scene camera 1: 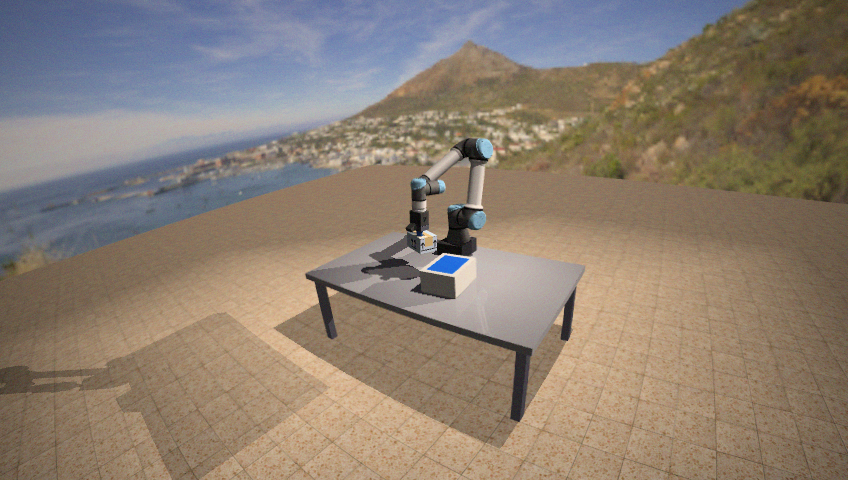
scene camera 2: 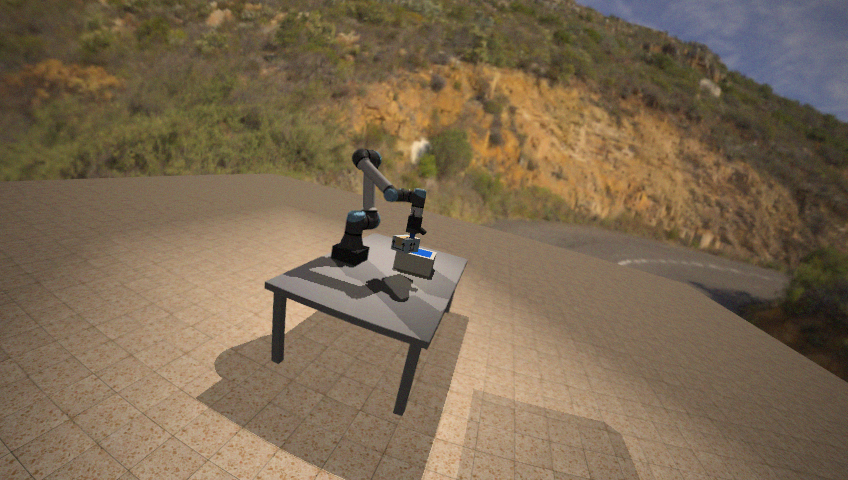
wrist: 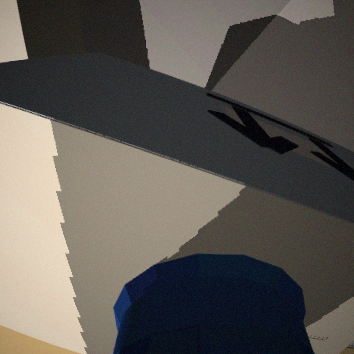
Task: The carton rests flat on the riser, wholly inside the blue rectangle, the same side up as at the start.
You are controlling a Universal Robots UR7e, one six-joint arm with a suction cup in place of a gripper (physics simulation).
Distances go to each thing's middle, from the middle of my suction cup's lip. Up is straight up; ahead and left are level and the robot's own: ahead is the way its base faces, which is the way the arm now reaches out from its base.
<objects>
I see my suction cup 30 mm past the carton [wrist: 118, 167], 10 mm to the left of it and 60 mm above it. Also, from my suction cup: riser [scene camera 1: 448, 275] 10 mm behind, 190 mm to the left, 200 mm below.
</objects>
